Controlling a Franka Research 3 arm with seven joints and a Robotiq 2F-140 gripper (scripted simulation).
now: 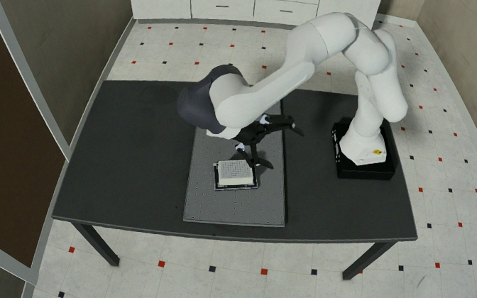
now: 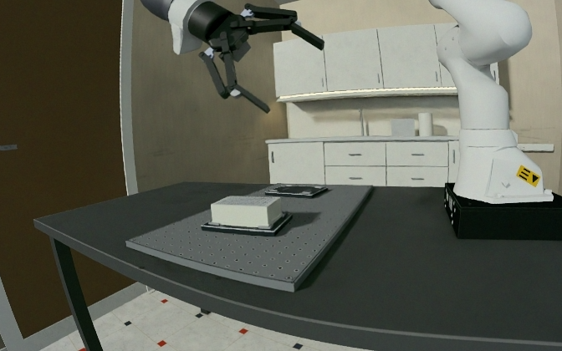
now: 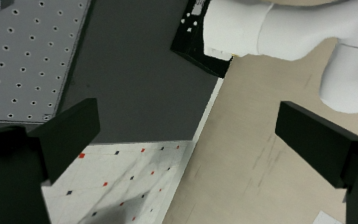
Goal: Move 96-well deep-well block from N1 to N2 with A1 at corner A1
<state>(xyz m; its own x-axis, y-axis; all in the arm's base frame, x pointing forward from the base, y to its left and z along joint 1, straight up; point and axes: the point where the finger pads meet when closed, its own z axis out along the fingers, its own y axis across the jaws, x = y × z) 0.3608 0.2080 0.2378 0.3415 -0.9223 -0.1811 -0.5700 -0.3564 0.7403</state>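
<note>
Right now the 96-well deep-well block is 250 mm below my hand, 150 mm ahead of it and 70 mm to the right of it. Also, from my hand: nest N2 (400 mm to the right, 280 mm below, 170 mm ahead); A1 label (470 mm to the right, 270 mm below, 240 mm ahead); nest N1 (280 mm below, 150 mm ahead, 70 mm to the right).
</note>
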